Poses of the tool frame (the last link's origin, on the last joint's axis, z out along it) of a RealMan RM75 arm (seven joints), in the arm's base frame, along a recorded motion.
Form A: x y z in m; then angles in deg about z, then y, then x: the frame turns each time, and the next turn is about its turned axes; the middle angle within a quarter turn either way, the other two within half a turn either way.
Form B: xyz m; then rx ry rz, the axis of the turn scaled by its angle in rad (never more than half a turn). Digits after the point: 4 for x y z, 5 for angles.
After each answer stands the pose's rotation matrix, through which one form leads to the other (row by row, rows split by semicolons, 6 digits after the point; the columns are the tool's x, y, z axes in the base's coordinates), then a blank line. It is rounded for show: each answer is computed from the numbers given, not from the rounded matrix.
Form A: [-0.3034 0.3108 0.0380 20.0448 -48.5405 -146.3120]
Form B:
[-0.3034 0.3108 0.0380 -2.19451 -0.70440 -0.89363]
0.621984 0.675699 0.395685; 0.226935 -0.639190 0.734804; 0.749424 -0.367242 -0.550906

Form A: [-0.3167 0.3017 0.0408 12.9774 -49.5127 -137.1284]
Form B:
[-0.3167 0.3017 0.0408 -2.10664 -0.63407 -0.89584]
0.632696 0.668810 0.390370; 0.145807 -0.597960 0.788152; 0.760550 -0.441742 -0.475844

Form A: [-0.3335 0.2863 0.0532 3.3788 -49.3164 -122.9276]
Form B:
[-0.3335 0.2863 0.0532 -1.96334 -0.55208 -0.87626]
0.650748 0.667433 0.362021; 0.038420 -0.505120 0.862193; 0.758321 -0.547162 -0.354349

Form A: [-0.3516 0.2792 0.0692 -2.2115 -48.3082 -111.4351]
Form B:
[-0.3516 0.2792 0.0692 -1.82788 -0.52046 -0.83882]
0.664628 0.680464 0.308608; -0.025666 -0.391997 0.919608; 0.746733 -0.619118 -0.243067

